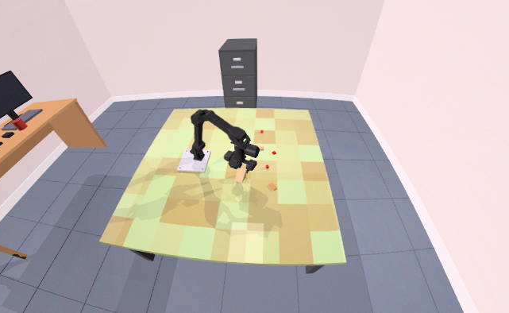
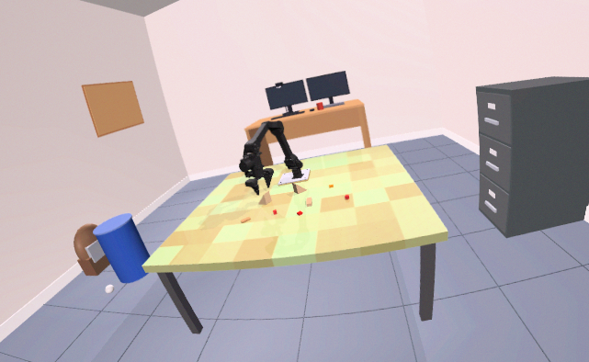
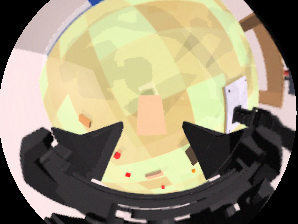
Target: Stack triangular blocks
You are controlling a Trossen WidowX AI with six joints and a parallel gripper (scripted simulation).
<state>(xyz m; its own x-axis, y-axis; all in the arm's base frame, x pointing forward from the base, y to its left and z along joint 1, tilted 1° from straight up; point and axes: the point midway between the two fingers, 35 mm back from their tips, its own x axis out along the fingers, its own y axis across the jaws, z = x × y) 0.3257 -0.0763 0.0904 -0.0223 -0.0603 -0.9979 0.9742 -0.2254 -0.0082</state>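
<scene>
Now: gripper tip 50 mm above the triangular block. Also, from my gripper tip: small tan block (260 mm to the left, 60 mm below, 40 mm ahead).
</scene>
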